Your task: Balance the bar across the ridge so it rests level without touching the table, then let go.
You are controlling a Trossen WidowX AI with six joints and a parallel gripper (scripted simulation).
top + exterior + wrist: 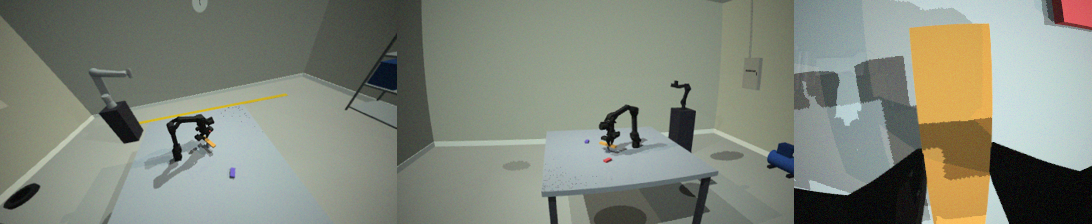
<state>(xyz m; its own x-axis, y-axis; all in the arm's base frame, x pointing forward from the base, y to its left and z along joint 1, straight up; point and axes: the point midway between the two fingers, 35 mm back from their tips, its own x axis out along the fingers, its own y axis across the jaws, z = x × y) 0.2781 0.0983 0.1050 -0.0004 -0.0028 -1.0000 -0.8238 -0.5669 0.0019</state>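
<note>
The orange bar is 20 mm ahead of my gripper tip and 20 mm to the right of it. From my gripper tip the other things lie so: small purple block: 160 mm ahead, 320 mm to the right, 60 mm below; then small red block: 60 mm ahead, 160 mm to the left, 60 mm below.
</note>
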